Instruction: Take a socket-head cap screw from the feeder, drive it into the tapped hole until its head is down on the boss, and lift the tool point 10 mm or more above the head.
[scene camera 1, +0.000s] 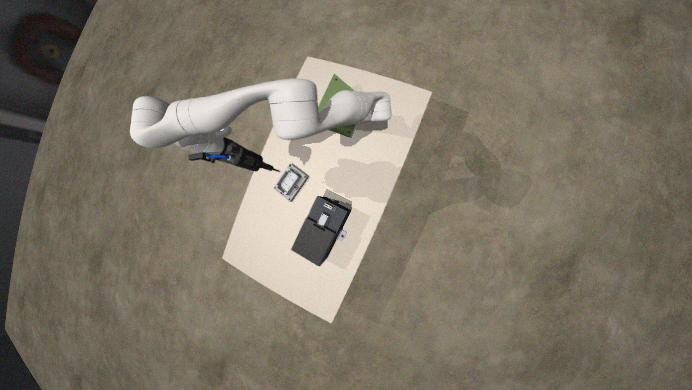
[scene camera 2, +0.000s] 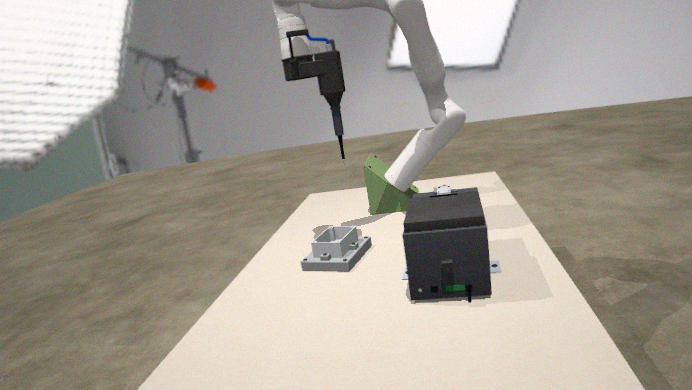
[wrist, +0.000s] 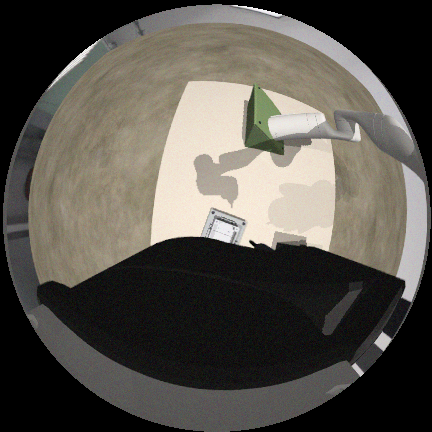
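The powered screwdriver (scene camera 1: 278, 171) (scene camera 2: 343, 160) (wrist: 251, 243) points down, its slim black bit in the air. A small pale piece at the bit's end in scene camera 2 looks like a cap screw; it is too small to show its head or thread. The grey housing (scene camera 1: 302, 177) (scene camera 2: 326, 266) (wrist: 208, 225) is a flanged box with small bosses; the tip is well above it, off its back edge. Which boss has the tapped hole cannot be told. The black screw feeder (scene camera 1: 315, 240) (scene camera 2: 447, 255) stands beside the housing with a pale pick-up piece (scene camera 1: 324, 219) (scene camera 2: 443, 189) on top.
The green slanted mount (scene camera 1: 334, 90) (scene camera 2: 382, 197) (wrist: 255, 122) carries the white arm (scene camera 1: 295, 107) (scene camera 2: 425, 55) (wrist: 295, 125) at the far end of the pale table top (scene camera 1: 260, 250) (scene camera 2: 320, 330) (wrist: 175, 175). The feeder is taller than the housing. A small metal tab (scene camera 1: 342, 235) (scene camera 2: 495, 266) sticks out of its side.
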